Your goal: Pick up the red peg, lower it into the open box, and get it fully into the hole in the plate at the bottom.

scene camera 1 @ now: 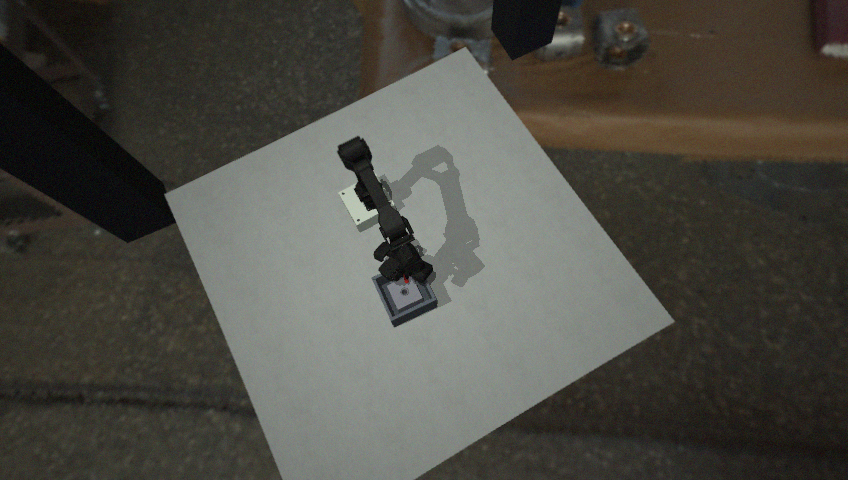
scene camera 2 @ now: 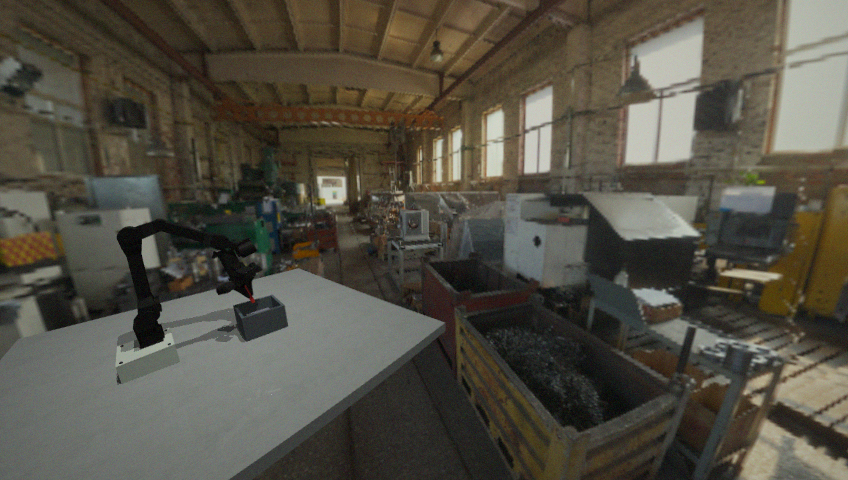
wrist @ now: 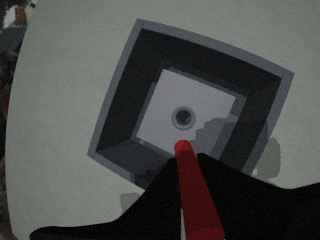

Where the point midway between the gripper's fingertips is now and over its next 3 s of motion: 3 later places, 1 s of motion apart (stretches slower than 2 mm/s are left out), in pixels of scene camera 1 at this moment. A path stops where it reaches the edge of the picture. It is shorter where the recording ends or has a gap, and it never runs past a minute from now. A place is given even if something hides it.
My gripper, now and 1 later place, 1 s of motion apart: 405, 277; 403, 297
